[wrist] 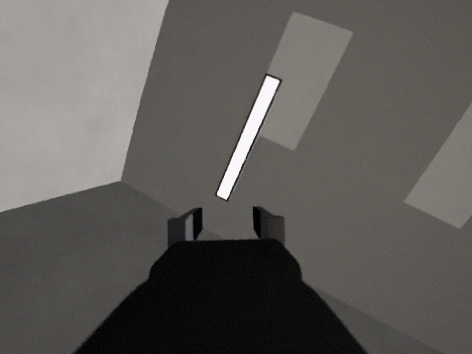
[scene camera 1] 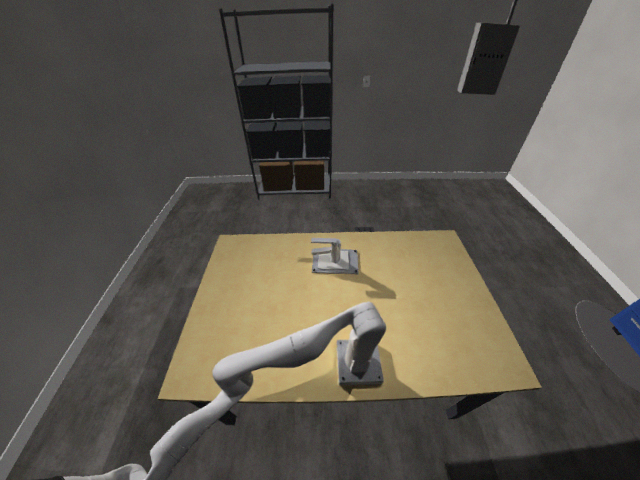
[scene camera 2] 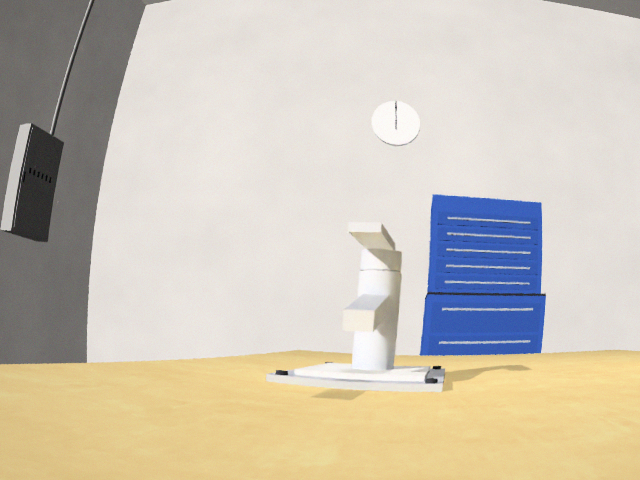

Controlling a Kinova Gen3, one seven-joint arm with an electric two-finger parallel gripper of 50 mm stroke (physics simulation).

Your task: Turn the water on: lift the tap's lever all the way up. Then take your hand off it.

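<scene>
A lever (scene camera 2: 379, 254) and a grey base plate (scene camera 2: 434, 381) are visible. My gripper (wrist: 227, 218) is visible as well.
</scene>
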